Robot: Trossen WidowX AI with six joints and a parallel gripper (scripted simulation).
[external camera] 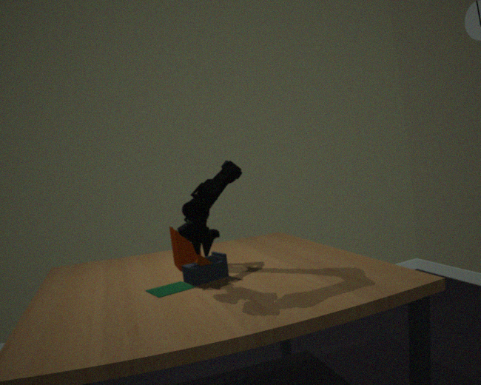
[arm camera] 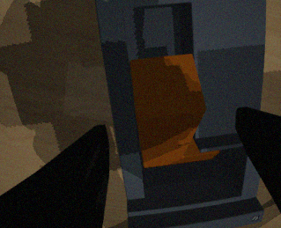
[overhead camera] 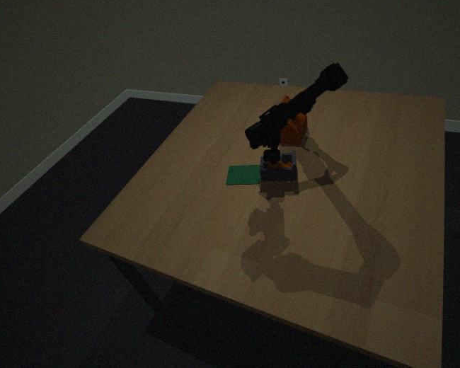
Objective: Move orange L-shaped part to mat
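Now: gripper tip 6 cm above the orange L-shaped part, 3 cm to the right of it and 2 cm past it. Also, from my gripper tip: green mat: 14 cm to the right, 11 cm below, 2 cm ahead.
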